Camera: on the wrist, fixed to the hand. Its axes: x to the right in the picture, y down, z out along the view.
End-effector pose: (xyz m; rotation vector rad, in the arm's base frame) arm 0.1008 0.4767 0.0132 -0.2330 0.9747 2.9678
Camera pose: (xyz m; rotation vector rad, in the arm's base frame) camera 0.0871 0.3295 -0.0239 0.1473 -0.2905 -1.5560
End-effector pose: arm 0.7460 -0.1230 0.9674 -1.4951 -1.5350 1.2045
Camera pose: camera 0.8845 -0.0889 0.9136 2.9372 0.0907 -1.0187
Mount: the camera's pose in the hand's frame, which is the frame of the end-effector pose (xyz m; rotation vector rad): 0.0244 0.0976 -0.1145 -0.3252 0.5098 1.4586
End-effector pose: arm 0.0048 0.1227 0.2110 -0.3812 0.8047 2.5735
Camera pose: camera -0.0465 -0.0104 0.1574 0.3535 -0.4879 -1.8920
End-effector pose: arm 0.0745 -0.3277 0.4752 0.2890 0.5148 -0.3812
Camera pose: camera 0.0871 -0.2064 0.3838 0.3732 0.7161 1.2115
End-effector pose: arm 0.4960 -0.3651 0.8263 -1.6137 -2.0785 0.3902
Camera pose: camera 0.6326 -0.3231 0.8794 -2.7966 -0.3257 0.0304
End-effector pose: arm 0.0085 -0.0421 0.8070 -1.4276 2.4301 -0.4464
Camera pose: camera -0.1253 -0.0049 0.8698 -0.6605 -2.9423 0.0155
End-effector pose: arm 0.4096 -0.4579 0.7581 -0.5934 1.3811 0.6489
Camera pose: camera 0.2621 -0.4709 0.7218 0.1509 2.1192 2.0007
